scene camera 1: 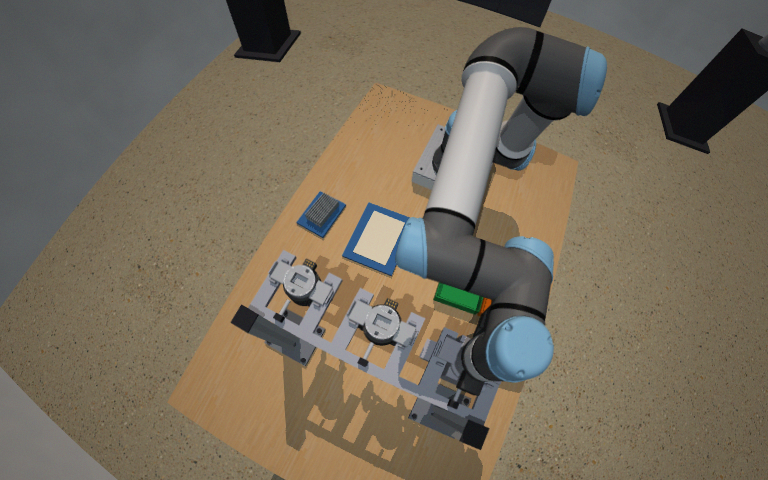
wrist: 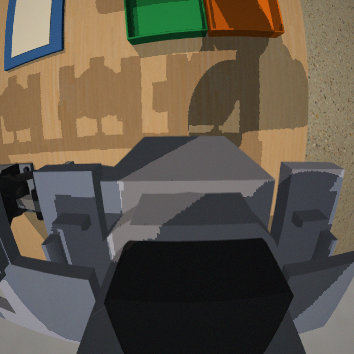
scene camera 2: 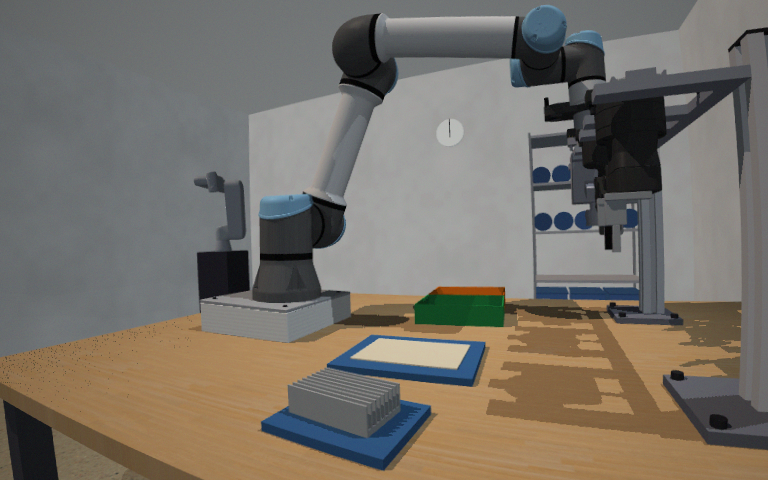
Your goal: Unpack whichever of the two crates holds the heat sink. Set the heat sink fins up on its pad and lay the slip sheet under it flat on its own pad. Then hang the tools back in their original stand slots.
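The grey heat sink sits fins up on its blue pad. The cream slip sheet lies flat on the larger blue pad. The arm carries the vacuum tool, my gripper, at the right-hand stand slot, between its two fork arms. Nothing hangs from its cup, which is partly hidden. I cannot tell whether the tool rests on the forks. Two other tools hang in the other slots of the stand.
The green crate and orange crate stand side by side, between the robot base and the stand. The arm's wrist is over the right end of the stand, close to its rail.
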